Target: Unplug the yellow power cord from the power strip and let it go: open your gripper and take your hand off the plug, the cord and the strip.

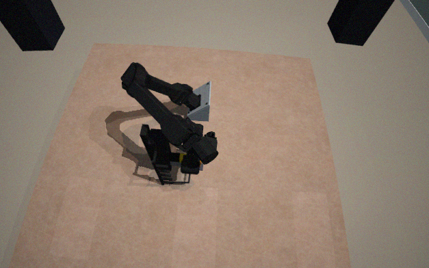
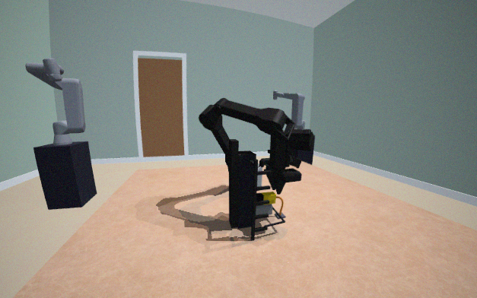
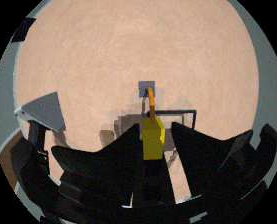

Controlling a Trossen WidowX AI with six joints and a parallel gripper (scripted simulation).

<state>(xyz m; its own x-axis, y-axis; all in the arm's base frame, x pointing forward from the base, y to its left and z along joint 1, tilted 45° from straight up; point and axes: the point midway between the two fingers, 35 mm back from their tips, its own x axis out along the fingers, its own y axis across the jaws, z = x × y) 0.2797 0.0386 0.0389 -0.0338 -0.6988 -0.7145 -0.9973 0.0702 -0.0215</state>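
Right now the yellow plug is 50 mm to the right of my gripper tip and 10 mm below it.
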